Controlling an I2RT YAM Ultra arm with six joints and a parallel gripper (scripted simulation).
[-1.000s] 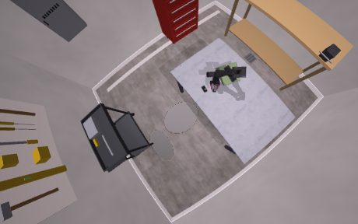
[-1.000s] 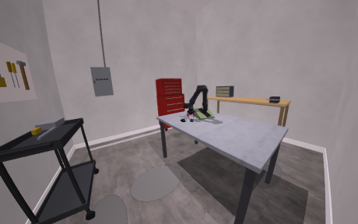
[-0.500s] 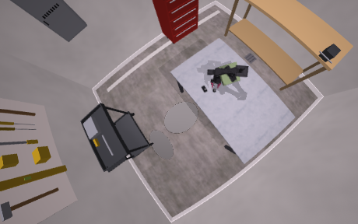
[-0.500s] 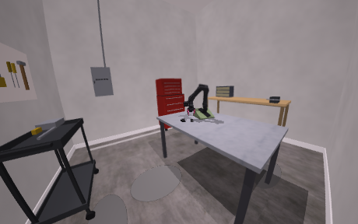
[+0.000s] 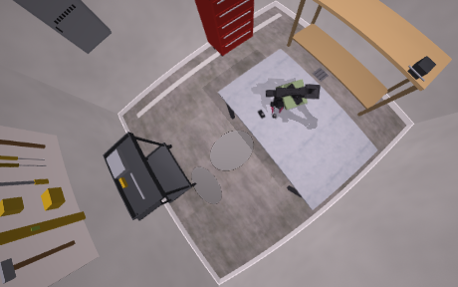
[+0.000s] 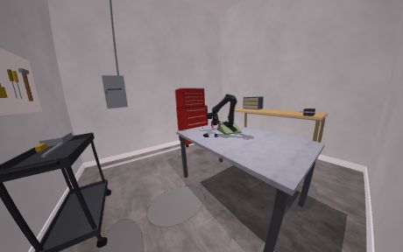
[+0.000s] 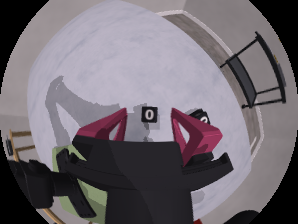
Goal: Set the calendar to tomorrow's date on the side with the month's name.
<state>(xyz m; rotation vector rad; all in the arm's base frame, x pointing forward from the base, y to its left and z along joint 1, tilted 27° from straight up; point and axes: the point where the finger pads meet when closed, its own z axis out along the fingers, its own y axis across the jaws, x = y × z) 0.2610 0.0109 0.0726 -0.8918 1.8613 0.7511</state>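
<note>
Right now the black calendar cube is 8 cm below my hand.
</note>
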